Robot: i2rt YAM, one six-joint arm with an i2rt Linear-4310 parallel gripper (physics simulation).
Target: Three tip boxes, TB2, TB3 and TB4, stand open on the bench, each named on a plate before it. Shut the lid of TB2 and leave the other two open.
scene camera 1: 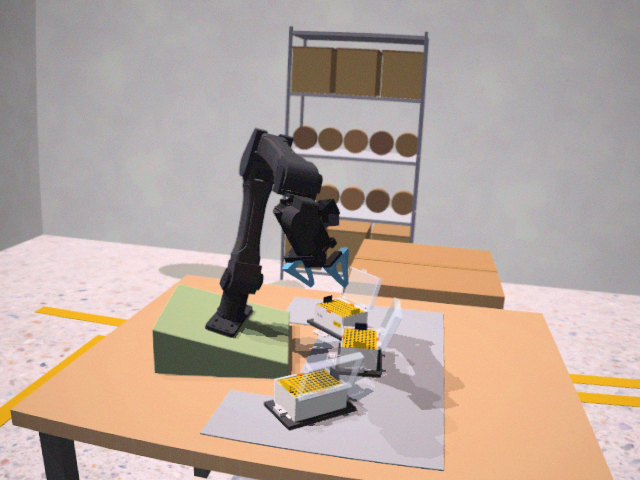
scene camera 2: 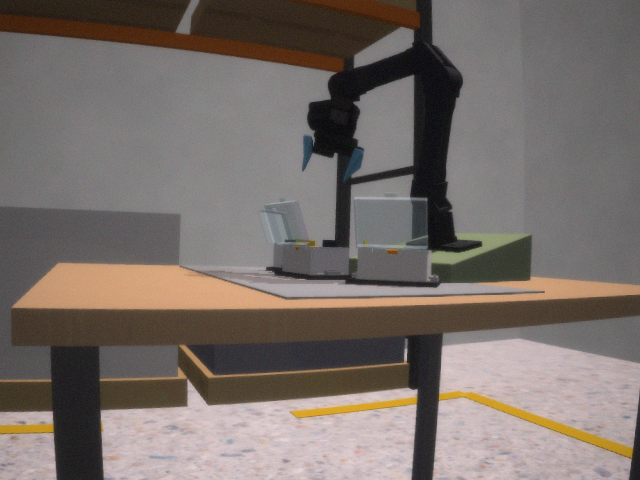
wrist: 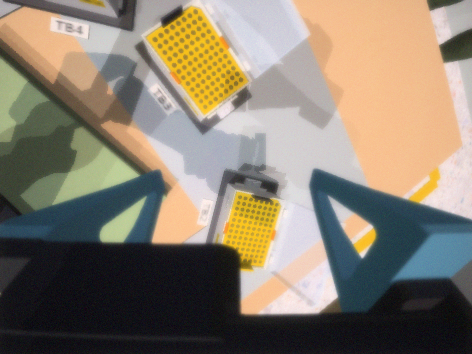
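Pixels of known places: gripper, between the fingertips: (scene camera 1: 329,286) (scene camera 2: 323,175) (wrist: 236,177); arm's base, origin of its link: (scene camera 1: 229,318) (scene camera 2: 442,246).
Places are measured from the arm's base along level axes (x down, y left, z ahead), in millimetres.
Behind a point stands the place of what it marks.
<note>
TB2 (scene camera 1: 312,400) (scene camera 2: 392,266) (wrist: 252,230) is a white box with a yellow rack on a black base, nearest scene camera 1. Its clear lid (scene camera 1: 356,365) (scene camera 2: 390,222) stands open. TB3 (scene camera 1: 360,355) (scene camera 2: 323,260) (wrist: 200,62) stands in the middle and TB4 (scene camera 1: 338,316) @[x 13, y 116, z 256 mm] (wrist: 95,2) @[x 36, y 114, z 256 mm] is the farthest; their clear lids are open too. My gripper (scene camera 1: 328,285) @[x -150, y -122, z 251 mm] (scene camera 2: 324,175) @[x -150, y -122, z 251 mm] (wrist: 236,177) @[x -150, y -122, z 251 mm] is open and empty, high above the boxes. In the wrist view TB2 shows between and below the fingertips, partly hidden by the gripper body.
The boxes stand on a grey mat (scene camera 1: 413,444) @[x 70, y -347, z 447 mm] (scene camera 2: 480,290) @[x 70, y 334, z 202 mm] on the wooden table (scene camera 1: 496,392) @[x 73, y -110, z 638 mm] (scene camera 2: 155,289) @[x 73, y 220, z 684 mm]. The arm's base is on a green wedge (scene camera 1: 222,356) @[x 22, y -160, z 29 mm] (scene camera 2: 491,258) @[x 23, y 146, z -13 mm] (wrist: 100,175) @[x 26, y -57, z 125 mm] beside them. A tall shelf rack (scene camera 1: 424,67) stands behind the table.
</note>
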